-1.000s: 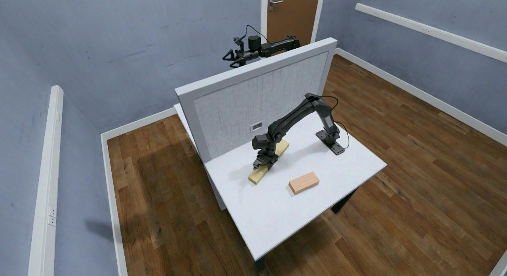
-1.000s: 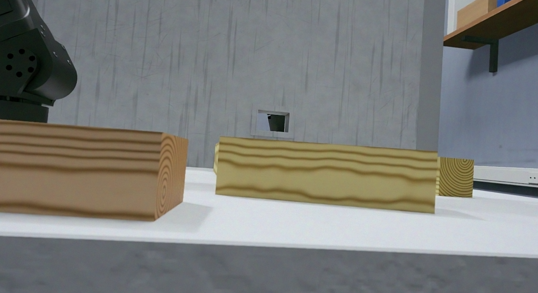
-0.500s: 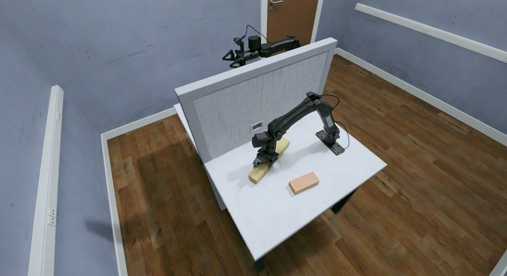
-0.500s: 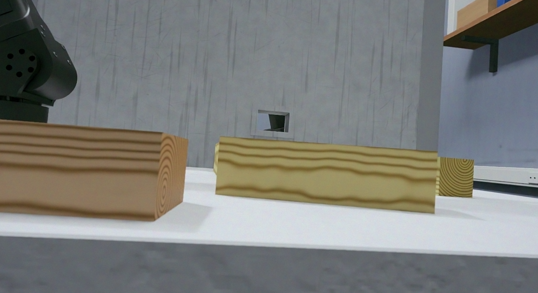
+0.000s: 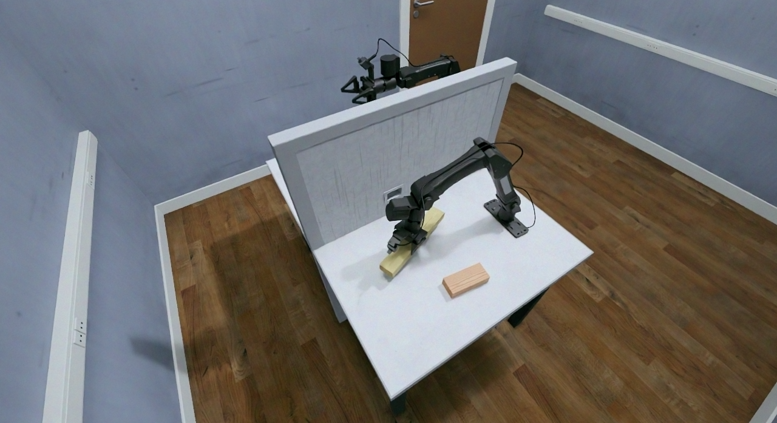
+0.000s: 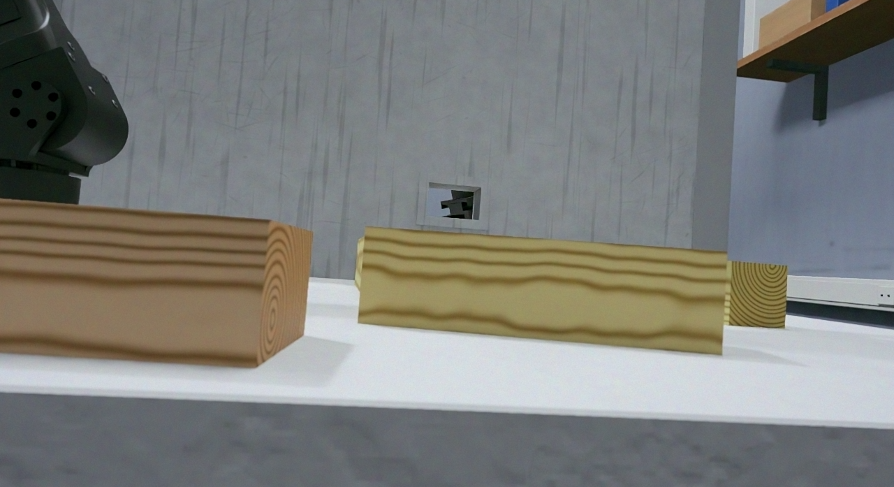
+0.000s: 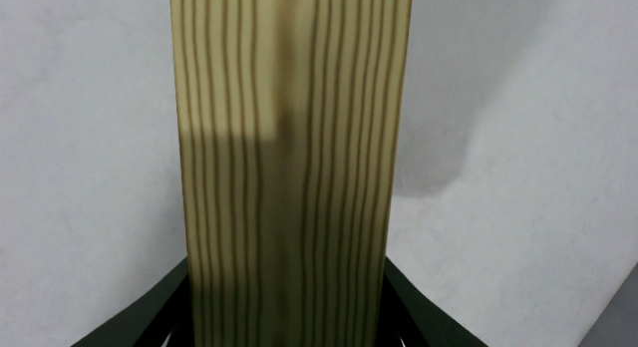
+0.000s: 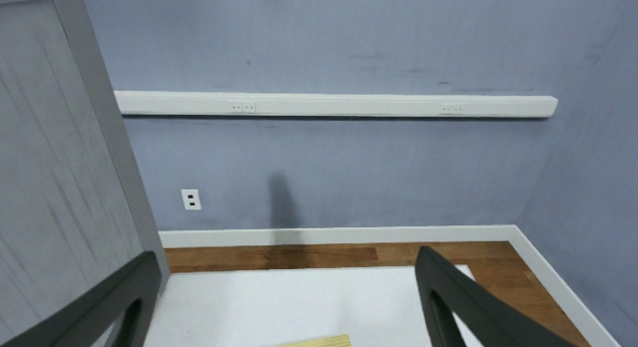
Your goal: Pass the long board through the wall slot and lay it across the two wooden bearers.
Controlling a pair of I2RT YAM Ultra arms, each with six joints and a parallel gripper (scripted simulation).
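My left hand is 50 mm past the long pale board and 20 mm to the left of it. From my left hand the other things lie so: brown offcut: 200 mm to the left, 120 mm behind, 40 mm below; pale wooden bearer: 460 mm to the right, 80 mm ahead, 40 mm below.
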